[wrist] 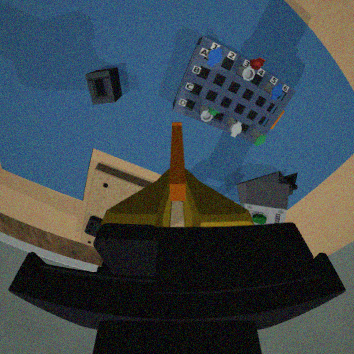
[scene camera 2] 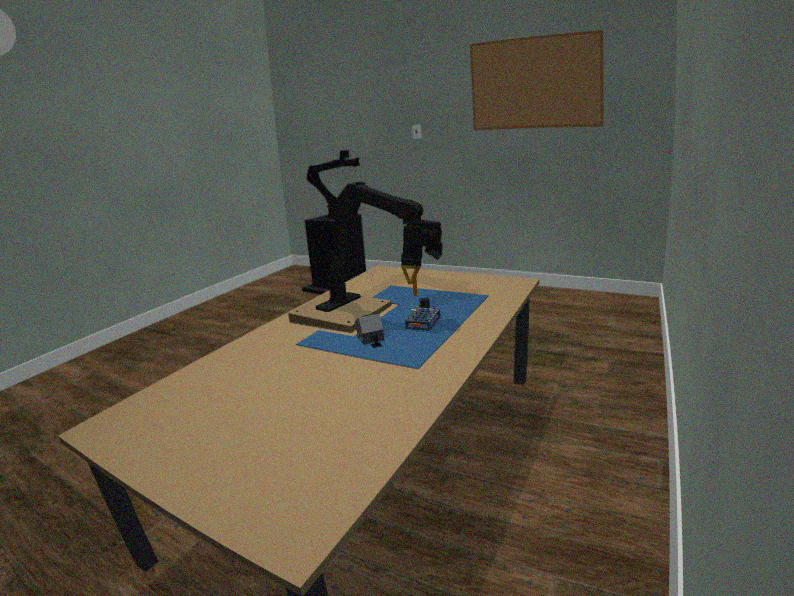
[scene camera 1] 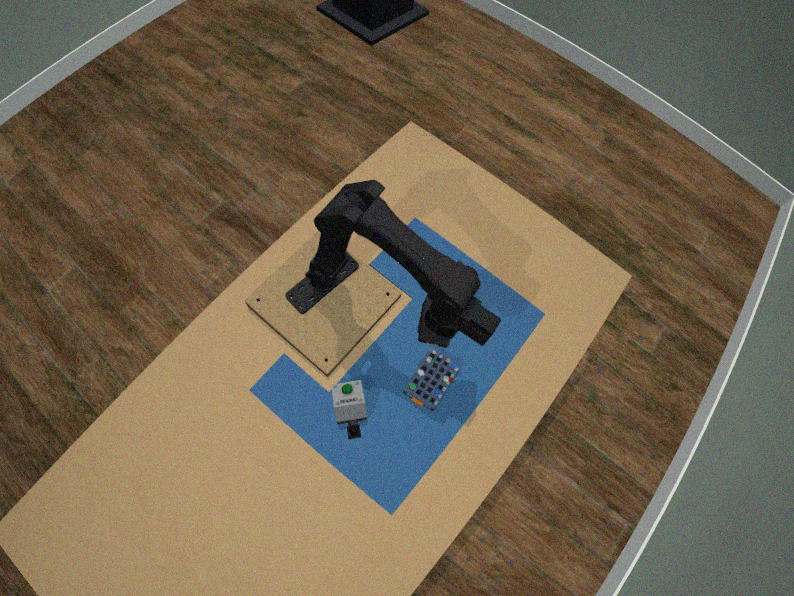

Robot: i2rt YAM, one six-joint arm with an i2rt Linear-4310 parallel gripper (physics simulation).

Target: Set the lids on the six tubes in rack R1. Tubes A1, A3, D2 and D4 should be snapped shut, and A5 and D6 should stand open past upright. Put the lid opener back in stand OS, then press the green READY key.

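Frame: origin at the arm's base, x right, y ahead, z up, level; metres.
Seen in the pictures: gripper, fingertip midpoint: [wrist: 176, 175] [scene camera 2: 410, 283] [scene camera 1: 427, 335]; arm's base, origin of the base link: [scene camera 2: 338, 302] [scene camera 1: 322, 281].
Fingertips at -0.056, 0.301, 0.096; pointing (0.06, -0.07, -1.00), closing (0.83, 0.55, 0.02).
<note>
Pixels of each thing's middle, then the offset from my fingertips to it, as dx, dy, dz. "*": a spot on its surface instead. Level surfaces: height alone.
- orange lid opener, body centre: [wrist: 176, 152] [scene camera 2: 415, 284] -0.010, +0.014, -0.006
- rack R1, body centre: [wrist: 240, 98] [scene camera 1: 432, 379] [scene camera 2: 423, 314] +0.042, +0.072, -0.091
- white open tube mouth, surface spot: [wrist: 248, 73] * +0.025, +0.097, -0.082
- open white ring, surface spot: [wrist: 206, 115] * +0.019, +0.034, -0.082
- white lid, body centre: [wrist: 235, 128] +0.054, +0.044, -0.074
- grey key box, body centre: [wrist: 266, 204] [scene camera 1: 348, 401] [scene camera 2: 368, 325] +0.221, -0.027, -0.081
- green READY key, body centre: [wrist: 259, 217] [scene camera 1: 347, 389] +0.208, -0.045, -0.059
- blue mat, its level: dz -0.123
- tan table, its level: dz -0.126
My gripper [wrist: 176, 175] [scene camera 2: 409, 273] is shut on the orange lid opener [wrist: 177, 147] [scene camera 2: 414, 284] and holds it above the blue mat, apart from rack R1 [wrist: 225, 92] [scene camera 1: 433, 381] [scene camera 2: 422, 317], on its row D side. In the wrist view, A1 shows a blue lid [wrist: 214, 56]. A3 is a white open tube mouth [wrist: 248, 73] with its red lid [wrist: 257, 63] tipped back. A5 has a blue lid [wrist: 277, 91]. D2 is an open white ring [wrist: 206, 115] beside its green lid [wrist: 213, 112]. D4 has a white lid [wrist: 236, 129]. D6 has a green lid [wrist: 260, 140]. Stand OS [wrist: 103, 85] [scene camera 1: 353, 432] is empty.
The grey key box [scene camera 1: 349, 403] [scene camera 2: 370, 326] [wrist: 265, 193] with the green READY key [scene camera 1: 346, 388] [wrist: 259, 218] stands on the blue mat [scene camera 1: 397, 461] [scene camera 2: 397, 351] [wrist: 53, 123]. The arm's base sits on a wooden board [scene camera 1: 333, 330]. The tan table [scene camera 1: 191, 513] [scene camera 2: 256, 435] extends forward.
</note>
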